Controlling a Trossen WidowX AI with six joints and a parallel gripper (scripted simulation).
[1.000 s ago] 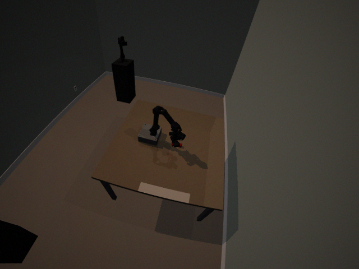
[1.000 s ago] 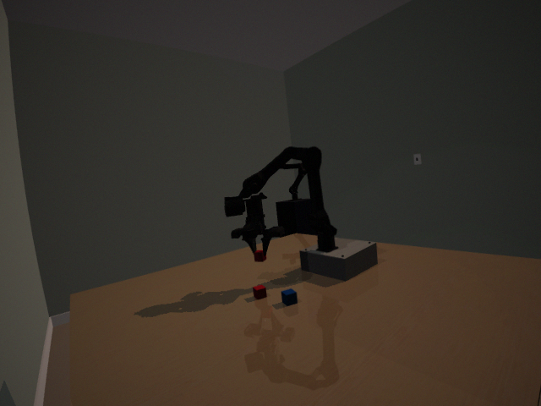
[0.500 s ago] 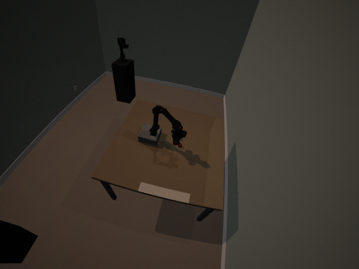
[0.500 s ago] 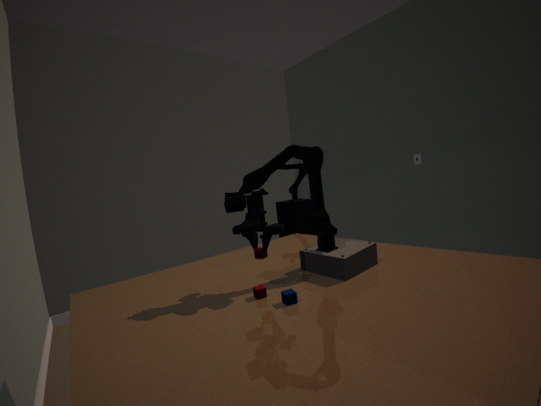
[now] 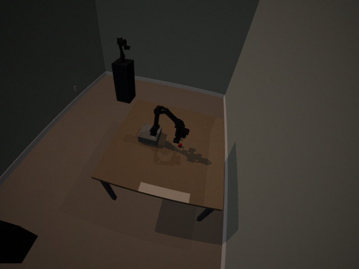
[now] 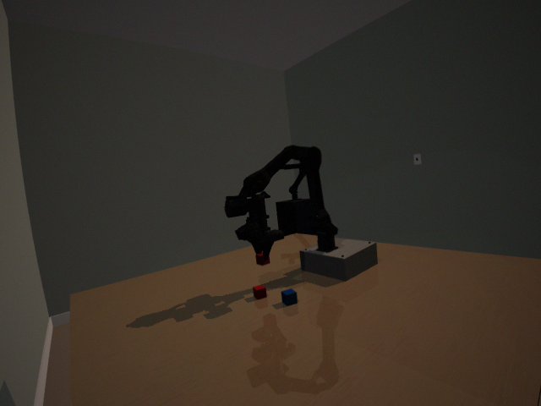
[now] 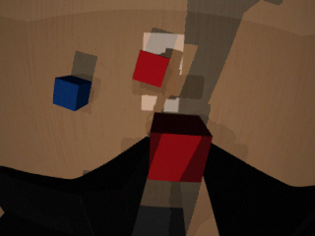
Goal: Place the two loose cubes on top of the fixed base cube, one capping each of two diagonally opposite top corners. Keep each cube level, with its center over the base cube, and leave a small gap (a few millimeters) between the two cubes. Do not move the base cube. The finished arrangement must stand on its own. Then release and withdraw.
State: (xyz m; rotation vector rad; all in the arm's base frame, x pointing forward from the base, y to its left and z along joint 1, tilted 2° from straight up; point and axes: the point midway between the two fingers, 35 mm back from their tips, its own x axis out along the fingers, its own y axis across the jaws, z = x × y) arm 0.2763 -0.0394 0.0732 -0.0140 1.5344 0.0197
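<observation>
My gripper tip is now 130 mm to the right of the blue cube, 90 mm above it and 10 mm short of it.
</observation>
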